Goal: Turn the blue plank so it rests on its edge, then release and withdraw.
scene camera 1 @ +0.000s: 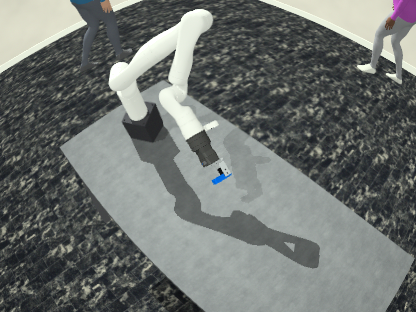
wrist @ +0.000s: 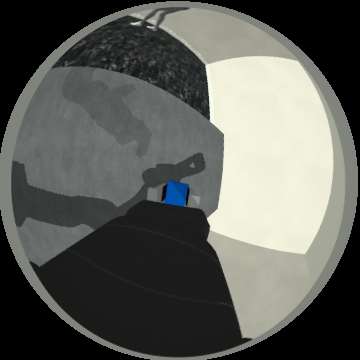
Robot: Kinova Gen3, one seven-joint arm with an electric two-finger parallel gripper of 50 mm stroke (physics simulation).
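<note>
The blue plank (scene camera 1: pixel 221 179) (wrist: pixel 176 193) is between the fingers of my gripper (scene camera 1: pixel 223 172) (wrist: pixel 176 191). In the scene view it shows as a short blue bar at the fingertips, and part of it is hidden by a finger. In the wrist view its blue faces fill the gap between the two fingers. My gripper is shut on the plank and is tilted, reaching down and forward from the arm. Whether the plank touches the table (scene camera 1: pixel 150 225) (wrist: pixel 65 130) is hard to tell from these views.
The arm's black base block (scene camera 1: pixel 143 124) stands at the table's back left. Shadows of the arm fall across the table. Two people stand on the dark floor behind it, one in grey trousers (scene camera 1: pixel 95 30) and one in a magenta top (scene camera 1: pixel 403 12).
</note>
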